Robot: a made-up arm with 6 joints. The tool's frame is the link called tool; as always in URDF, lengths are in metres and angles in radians. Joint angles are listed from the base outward.
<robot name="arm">
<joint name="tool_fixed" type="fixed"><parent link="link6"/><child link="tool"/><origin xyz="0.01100 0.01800 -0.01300" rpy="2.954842 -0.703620 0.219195"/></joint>
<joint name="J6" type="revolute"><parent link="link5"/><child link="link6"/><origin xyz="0.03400 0.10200 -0.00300" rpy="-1.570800 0.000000 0.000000"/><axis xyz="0 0 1"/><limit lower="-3.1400" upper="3.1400"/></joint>
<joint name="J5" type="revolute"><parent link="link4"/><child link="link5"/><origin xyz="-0.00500 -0.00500 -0.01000" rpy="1.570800 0.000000 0.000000"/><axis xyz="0 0 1"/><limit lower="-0.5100" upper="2.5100"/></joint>
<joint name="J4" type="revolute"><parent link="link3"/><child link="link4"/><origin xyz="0.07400 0.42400 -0.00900" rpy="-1.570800 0.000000 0.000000"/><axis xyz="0 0 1"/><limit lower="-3.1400" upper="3.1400"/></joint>
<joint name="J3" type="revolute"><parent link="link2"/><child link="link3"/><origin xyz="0.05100 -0.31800 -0.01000" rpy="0.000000 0.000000 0.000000"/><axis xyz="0 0 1"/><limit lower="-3.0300" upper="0.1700"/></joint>
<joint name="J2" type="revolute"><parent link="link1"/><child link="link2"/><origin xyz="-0.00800 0.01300 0.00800" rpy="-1.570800 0.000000 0.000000"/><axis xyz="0 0 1"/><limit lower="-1.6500" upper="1.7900"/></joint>
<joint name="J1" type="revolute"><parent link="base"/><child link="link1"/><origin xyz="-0.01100 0.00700 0.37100" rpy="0.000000 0.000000 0.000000"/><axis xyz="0 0 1"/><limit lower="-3.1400" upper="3.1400"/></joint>
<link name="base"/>
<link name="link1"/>
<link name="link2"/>
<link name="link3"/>
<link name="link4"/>
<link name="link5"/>
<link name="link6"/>
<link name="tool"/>
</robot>
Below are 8 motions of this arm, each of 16 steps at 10 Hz.
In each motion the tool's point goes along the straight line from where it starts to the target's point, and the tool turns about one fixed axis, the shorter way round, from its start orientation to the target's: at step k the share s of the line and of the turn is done. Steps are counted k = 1, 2, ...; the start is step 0. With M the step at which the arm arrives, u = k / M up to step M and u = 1 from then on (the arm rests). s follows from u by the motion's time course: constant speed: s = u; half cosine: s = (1 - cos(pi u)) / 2; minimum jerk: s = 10 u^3 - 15 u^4 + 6 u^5.
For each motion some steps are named. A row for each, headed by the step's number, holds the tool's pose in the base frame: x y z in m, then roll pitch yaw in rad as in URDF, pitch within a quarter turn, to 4 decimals.
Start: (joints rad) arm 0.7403 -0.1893 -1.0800 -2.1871 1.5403 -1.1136
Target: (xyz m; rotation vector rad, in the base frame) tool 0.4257 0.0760 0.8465 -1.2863 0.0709 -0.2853
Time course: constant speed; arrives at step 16
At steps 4, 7, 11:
4: 0.4004 0.2155 0.7212 -2.6124 0.2007 -0.2673
7: 0.4067 0.1806 0.7525 -2.2753 0.1301 -0.2241
11: 0.4152 0.1341 0.7943 -1.8338 0.0219 -0.2071

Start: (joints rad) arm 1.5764 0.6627 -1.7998 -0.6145 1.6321 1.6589
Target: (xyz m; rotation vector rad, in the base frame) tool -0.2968 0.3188 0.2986 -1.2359 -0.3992 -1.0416
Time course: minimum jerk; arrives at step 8
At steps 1, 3, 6, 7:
1: 0.0466 0.6151 0.4191 -0.4868 -0.0363 -0.2939
3: -0.0438 0.5371 0.3873 -0.6526 -0.2265 -0.4358
6: -0.2607 0.3500 0.3113 -0.9891 -0.7504 -0.6737
7: -0.2912 0.3236 0.3006 -1.0355 -0.8288 -0.6958

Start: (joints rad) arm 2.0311 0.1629 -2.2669 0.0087 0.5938 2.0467
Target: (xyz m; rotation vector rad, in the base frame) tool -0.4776 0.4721 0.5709 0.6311 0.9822 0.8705
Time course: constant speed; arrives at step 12
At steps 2, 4, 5, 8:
2: -0.2719 0.4634 0.8968 1.7061 0.5442 1.2682
4: -0.3130 0.4652 0.8316 1.5763 0.5276 1.2599
5: -0.3336 0.4660 0.7990 1.5119 0.5190 1.2567
8: -0.3953 0.4686 0.7012 1.3208 0.4923 1.2512

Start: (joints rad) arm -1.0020 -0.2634 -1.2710 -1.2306 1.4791 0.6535
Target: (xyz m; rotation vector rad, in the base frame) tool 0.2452 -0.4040 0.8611 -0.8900 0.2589 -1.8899
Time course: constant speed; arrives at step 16
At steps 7, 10, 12, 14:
7: 0.1802 -0.3988 0.7954 -0.7819 -0.3995 -1.8931
10: 0.2019 -0.4005 0.8173 -0.7359 -0.4276 -1.8758
12: 0.2163 -0.4017 0.8319 -0.7051 -0.4467 -1.8649
14: 0.2308 -0.4028 0.8465 -0.6744 -0.4662 -1.8546

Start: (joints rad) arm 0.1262 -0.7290 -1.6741 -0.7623 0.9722 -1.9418
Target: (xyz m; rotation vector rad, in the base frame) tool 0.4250 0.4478 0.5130 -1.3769 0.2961 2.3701
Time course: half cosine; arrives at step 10
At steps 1, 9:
1: 0.1381 0.0074 1.0248 -2.2070 0.4943 0.2864
9: 0.4178 0.4368 0.5258 -0.0601 1.0801 2.6389

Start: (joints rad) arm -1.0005 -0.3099 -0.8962 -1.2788 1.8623 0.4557
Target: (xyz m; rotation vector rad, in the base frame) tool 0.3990 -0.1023 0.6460 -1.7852 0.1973 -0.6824
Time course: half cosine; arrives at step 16
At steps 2, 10, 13, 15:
2: 0.1049 -0.3456 0.6072 -1.4851 -0.0927 -2.0558
10: 0.3046 -0.1804 0.6336 -1.6245 -0.3209 -1.0284
13: 0.3732 -0.1236 0.6426 -1.7194 -0.3516 -0.6559
15: 0.3961 -0.1047 0.6456 -1.7530 -0.3542 -0.5309

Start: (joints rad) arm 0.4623 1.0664 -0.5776 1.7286 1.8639 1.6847
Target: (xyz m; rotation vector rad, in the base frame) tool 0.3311 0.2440 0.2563 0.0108 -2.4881 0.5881
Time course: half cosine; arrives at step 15
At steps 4, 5, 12, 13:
4: 0.1460 0.1787 0.1210 -1.5364 -0.7437 2.6218
5: 0.1648 0.1853 0.1347 -1.6564 -0.7425 2.6707
12: 0.3099 0.2365 0.2408 -2.5233 -0.6039 2.9735
13: 0.3215 0.2406 0.2493 -2.5853 -0.5853 2.9883

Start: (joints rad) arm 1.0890 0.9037 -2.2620 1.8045 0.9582 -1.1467
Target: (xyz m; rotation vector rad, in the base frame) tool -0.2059 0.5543 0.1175 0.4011 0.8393 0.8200
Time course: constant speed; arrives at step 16
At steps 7, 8, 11, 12, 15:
7: 0.0910 0.6505 0.3413 0.9185 -0.0536 1.1976
8: 0.0580 0.6398 0.3164 0.9058 0.0106 1.1909
11: -0.0410 0.6078 0.2418 0.8645 0.2024 1.1653
12: -0.0740 0.5971 0.2169 0.8492 0.2660 1.1547
15: -0.1729 0.5650 0.1424 0.7964 0.4559 1.1148

